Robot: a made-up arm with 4 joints. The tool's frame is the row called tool. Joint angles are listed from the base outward.
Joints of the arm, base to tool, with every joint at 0 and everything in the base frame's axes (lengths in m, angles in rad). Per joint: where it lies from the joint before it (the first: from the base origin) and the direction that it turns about. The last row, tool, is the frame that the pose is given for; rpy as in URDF.
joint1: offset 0.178 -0.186 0.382 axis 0 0 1
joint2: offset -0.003 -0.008 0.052 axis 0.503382 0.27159 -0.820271
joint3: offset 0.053 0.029 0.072 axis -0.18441 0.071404 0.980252
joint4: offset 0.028 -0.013 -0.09 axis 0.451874 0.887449 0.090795
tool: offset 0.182 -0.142 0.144 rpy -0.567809 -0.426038 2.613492
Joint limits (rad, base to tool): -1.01..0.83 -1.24..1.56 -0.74..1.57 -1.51..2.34
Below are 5 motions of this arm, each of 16 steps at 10 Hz.
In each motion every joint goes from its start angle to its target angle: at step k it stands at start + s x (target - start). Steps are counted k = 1, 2, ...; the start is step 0. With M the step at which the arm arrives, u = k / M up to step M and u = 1 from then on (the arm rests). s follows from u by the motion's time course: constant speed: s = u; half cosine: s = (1 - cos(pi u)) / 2; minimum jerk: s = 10 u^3 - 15 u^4 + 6 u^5.
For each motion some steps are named. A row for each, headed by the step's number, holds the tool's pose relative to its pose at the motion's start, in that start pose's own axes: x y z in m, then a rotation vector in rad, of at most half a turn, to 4 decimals.
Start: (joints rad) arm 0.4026 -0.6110 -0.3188 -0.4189
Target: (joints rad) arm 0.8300 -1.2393 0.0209 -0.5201
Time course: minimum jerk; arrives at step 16
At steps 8, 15, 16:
8: 0.0953 -0.0960 -0.0197 0.0004 -0.1391 0.6607
15: 0.2347 -0.1101 -0.0132 -0.0257 -0.2302 1.3255
16: 0.2353 -0.1099 -0.0131 -0.0259 -0.2305 1.3285

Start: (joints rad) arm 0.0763 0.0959 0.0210 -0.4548
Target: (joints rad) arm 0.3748 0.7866 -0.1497 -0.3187
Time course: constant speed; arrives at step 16
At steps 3, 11, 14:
3: -0.0182 0.0294 -0.0025 -0.0350 -0.0316 -0.1186
11: -0.0503 0.1137 -0.0196 -0.1102 -0.1237 -0.4393
14: -0.0554 0.1461 -0.0289 -0.1314 -0.1592 -0.5612

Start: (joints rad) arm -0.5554 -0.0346 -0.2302 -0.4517
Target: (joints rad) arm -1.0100 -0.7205 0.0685 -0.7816
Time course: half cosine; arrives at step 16
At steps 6, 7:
6: 0.0495 -0.0409 0.0085 0.0492 0.1058 0.2221
7: 0.0657 -0.0514 0.0088 0.0663 0.1349 0.2894

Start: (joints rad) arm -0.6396 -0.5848 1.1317 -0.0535
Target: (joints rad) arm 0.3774 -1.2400 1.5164 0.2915
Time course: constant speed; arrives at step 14
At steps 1, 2, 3, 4, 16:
1: 0.0022 -0.0410 -0.0168 0.0944 -0.0388 0.0919
2: 0.0090 -0.0801 -0.0371 0.1926 -0.0744 0.1807
3: 0.0201 -0.1164 -0.0604 0.2943 -0.1065 0.2665
4: 0.0352 -0.1492 -0.0866 0.3995 -0.1348 0.3490
16: 0.2640 -0.1936 -0.4112 1.5989 -0.1284 0.9730

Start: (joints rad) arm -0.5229 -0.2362 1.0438 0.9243
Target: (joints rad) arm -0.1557 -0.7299 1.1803 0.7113
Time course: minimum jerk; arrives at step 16
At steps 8, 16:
8: 0.0528 -0.1184 -0.0497 0.4523 0.2079 0.0382
16: 0.0980 -0.2025 -0.1566 0.9072 0.4057 0.1074

